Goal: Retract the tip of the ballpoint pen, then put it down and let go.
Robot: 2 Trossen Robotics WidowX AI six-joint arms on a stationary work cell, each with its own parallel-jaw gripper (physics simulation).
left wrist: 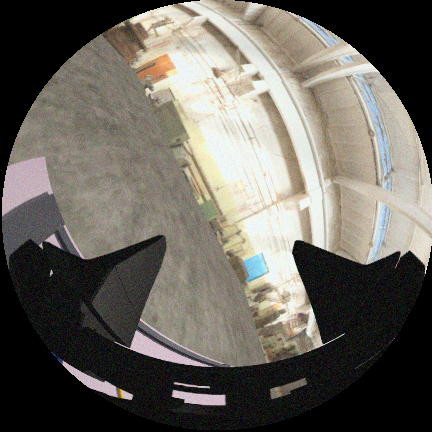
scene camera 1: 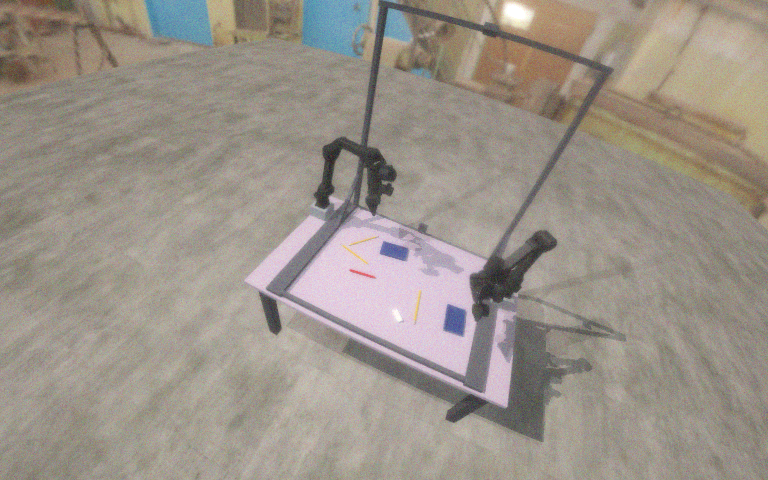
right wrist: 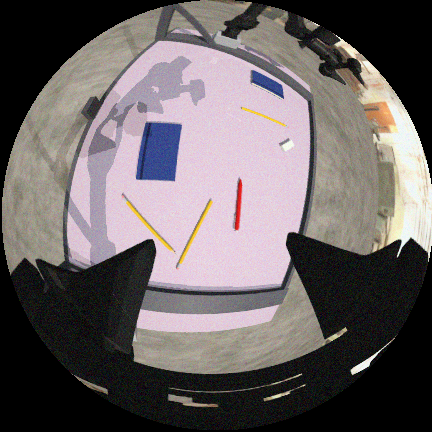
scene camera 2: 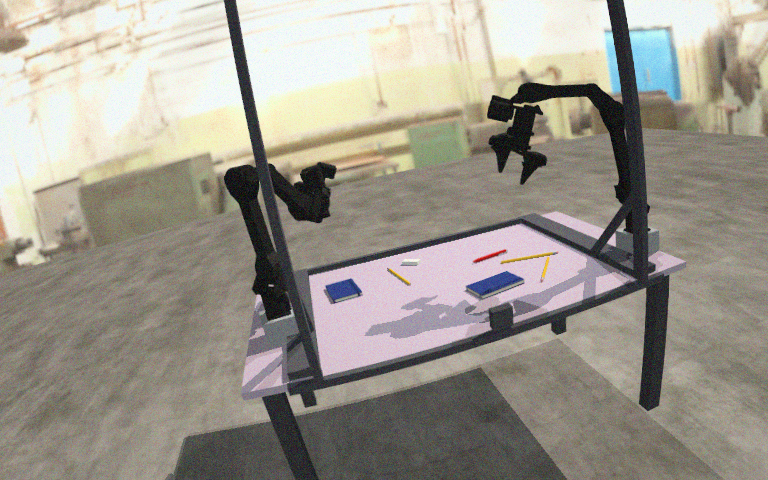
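Where they show: left gripper, fingertip midpoint: [left wrist: 231,245] [scene camera 1: 475,311] [right wrist: 353,84]; right gripper, fingertip midpoint: [scene camera 1: 374,212] [right wrist: 221,243] [scene camera 2: 510,178]; left arm's base at its link origin: [right wrist: 228,34] [scene camera 2: 278,313]; right arm's base at its link origin: [scene camera 1: 322,204].
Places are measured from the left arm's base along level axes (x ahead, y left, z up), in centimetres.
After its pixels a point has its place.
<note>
The red ballpoint pen [scene camera 1: 362,273] @(x 69.1, y 9.4, z -5.9 cm) [scene camera 2: 489,256] @(x 68.5, y 8.9, z -6.3 cm) [right wrist: 238,205] @(x 69.3, y 9.1, z -5.9 cm) lies flat on the pale pink table, apart from the pencils. Whether its tip is out is too small to tell. My right gripper [scene camera 2: 511,177] @(x 70.9, y -5.6, z 20.2 cm) [right wrist: 221,243] @(x 70.9, y -5.6, z 20.2 cm) is open and empty, high above the table, with its fingers pointing down. In the right wrist view the pen lies beyond the fingertips, between their lines. My left gripper [left wrist: 231,245] @(x 24.6, y 35.0, z 24.5 cm) [right wrist: 353,83] @(x 24.6, y 35.0, z 24.5 cm) is open and empty, raised at the other end of the table, facing away over the floor.
Two yellow pencils [right wrist: 149,222] @(x 74.6, y -12.6, z -6.4 cm) [right wrist: 195,232] @(x 76.3, y -1.3, z -6.3 cm) lie near the pen; a third pencil [scene camera 1: 417,307] @(x 39.9, y 18.7, z -6.3 cm) [scene camera 2: 398,276] @(x 39.7, y 17.1, z -6.5 cm) lies farther off by a white eraser [scene camera 1: 397,314] @(x 48.0, y 25.7, z -5.7 cm) [scene camera 2: 410,262] @(x 47.3, y 25.1, z -6.1 cm). Two blue notebooks [scene camera 1: 394,250] @(x 57.7, y -11.5, z -5.8 cm) [scene camera 1: 454,319] @(x 22.3, y 19.6, z -5.8 cm) lie flat. A dark frame [scene camera 2: 249,107] @(x 3.5, y -28.2, z 51.2 cm) rises from the table's edge.
</note>
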